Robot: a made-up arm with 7 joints. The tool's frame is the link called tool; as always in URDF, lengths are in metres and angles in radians.
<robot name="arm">
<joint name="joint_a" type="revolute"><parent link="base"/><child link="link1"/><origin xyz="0 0 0" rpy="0 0 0"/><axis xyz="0.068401 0.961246 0.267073"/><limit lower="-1.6" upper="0.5"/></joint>
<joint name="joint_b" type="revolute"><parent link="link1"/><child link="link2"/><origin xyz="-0.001 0.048 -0.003" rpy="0 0 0"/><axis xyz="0.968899 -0.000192 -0.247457"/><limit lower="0" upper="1.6"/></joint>
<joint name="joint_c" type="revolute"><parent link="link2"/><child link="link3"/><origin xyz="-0.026 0.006 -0.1" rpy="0 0 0"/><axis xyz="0.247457 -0.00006 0.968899"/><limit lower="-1.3" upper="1.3"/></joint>
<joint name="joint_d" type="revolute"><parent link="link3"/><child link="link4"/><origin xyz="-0.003 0 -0.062" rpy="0 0 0"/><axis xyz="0.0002 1 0.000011"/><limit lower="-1.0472" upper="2.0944"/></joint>
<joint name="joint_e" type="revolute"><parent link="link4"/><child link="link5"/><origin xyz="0.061 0.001 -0.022" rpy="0 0 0"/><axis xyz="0.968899 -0.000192 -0.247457"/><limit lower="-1.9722" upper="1.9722"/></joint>
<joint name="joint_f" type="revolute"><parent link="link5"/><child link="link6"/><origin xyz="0.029 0 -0.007" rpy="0 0 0"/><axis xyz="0.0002 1 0.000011"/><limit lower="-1.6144" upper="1.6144"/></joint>
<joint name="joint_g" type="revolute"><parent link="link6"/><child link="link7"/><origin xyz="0.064 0 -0.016" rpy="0 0 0"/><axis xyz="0.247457 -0.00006 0.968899"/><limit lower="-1.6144" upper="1.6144"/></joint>
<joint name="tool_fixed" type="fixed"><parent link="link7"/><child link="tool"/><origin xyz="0 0 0" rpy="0 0.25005 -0.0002"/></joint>
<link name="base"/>
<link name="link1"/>
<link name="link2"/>
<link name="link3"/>
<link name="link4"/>
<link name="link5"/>
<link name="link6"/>
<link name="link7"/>
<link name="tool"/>
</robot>
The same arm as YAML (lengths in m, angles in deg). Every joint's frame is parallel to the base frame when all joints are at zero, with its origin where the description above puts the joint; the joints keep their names.
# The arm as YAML. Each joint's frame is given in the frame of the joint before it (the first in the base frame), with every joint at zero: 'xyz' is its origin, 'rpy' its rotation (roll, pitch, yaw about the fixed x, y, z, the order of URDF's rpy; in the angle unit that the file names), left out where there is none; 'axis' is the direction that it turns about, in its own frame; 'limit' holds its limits. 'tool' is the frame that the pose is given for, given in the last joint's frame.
units:
  length: m
  angle: deg
joints:
  - name: joint_a
    type: revolute
    origin:
      xyz: [0.0, 0.0, 0.0]
    axis: [0.068403, 0.961235, 0.26711]
    limit:
      lower: -91.67
      upper: 28.65
  - name: joint_b
    type: revolute
    origin:
      xyz: [-0.001, 0.048, -0.003]
    axis: [0.968889, -0.0002, -0.247497]
    limit:
      lower: 0.0
      upper: 91.67
  - name: joint_c
    type: revolute
    origin:
      xyz: [-0.026, 0.006, -0.1]
    axis: [0.247497, -0.0001, 0.968889]
    limit:
      lower: -74.48
      upper: 74.48
  - name: joint_d
    type: revolute
    origin:
      xyz: [-0.003, 0.0, -0.062]
    axis: [0.0002, 1.0, 0.0]
    limit:
      lower: -60.0
      upper: 120.0
  - name: joint_e
    type: revolute
    origin:
      xyz: [0.061, 0.001, -0.022]
    axis: [0.968889, -0.0002, -0.247497]
    limit:
      lower: -113.0
      upper: 113.0
  - name: joint_f
    type: revolute
    origin:
      xyz: [0.029, 0.0, -0.007]
    axis: [0.0002, 1.0, 0.0]
    limit:
      lower: -92.5
      upper: 92.5
  - name: joint_g
    type: revolute
    origin:
      xyz: [0.064, 0.0, -0.016]
    axis: [0.247497, -0.0001, 0.968889]
    limit:
      lower: -92.5
      upper: 92.5
tool:
  origin:
    xyz: [0.0, 0.0, 0.0]
    rpy: [0.0, 14.33, -0.01]

